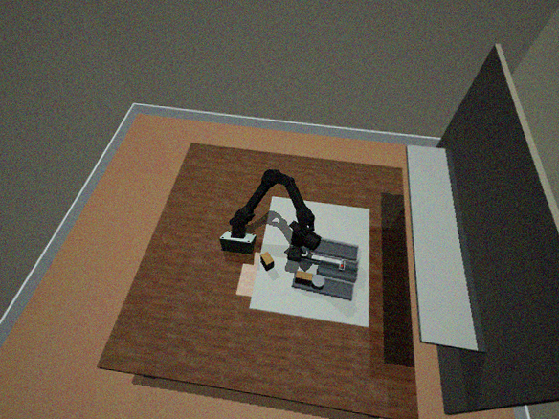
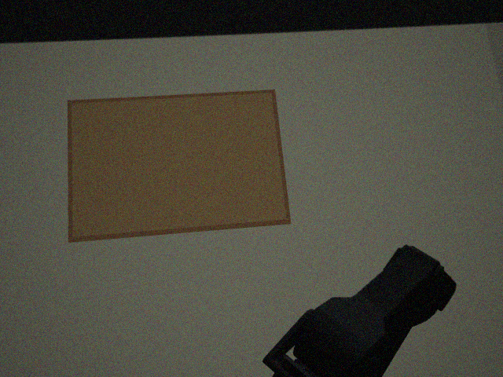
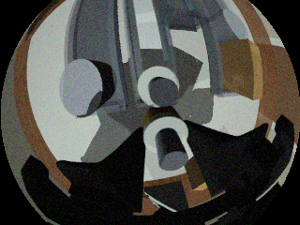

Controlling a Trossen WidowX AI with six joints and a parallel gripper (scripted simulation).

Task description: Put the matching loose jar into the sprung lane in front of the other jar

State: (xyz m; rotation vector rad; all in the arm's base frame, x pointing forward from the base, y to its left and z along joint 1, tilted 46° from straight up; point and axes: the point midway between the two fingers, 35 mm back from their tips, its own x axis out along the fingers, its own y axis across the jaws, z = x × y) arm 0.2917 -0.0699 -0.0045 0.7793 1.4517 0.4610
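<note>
My gripper tip is 4 cm short of the orange box, 14 cm to the left of it and 1 cm above it.
</note>
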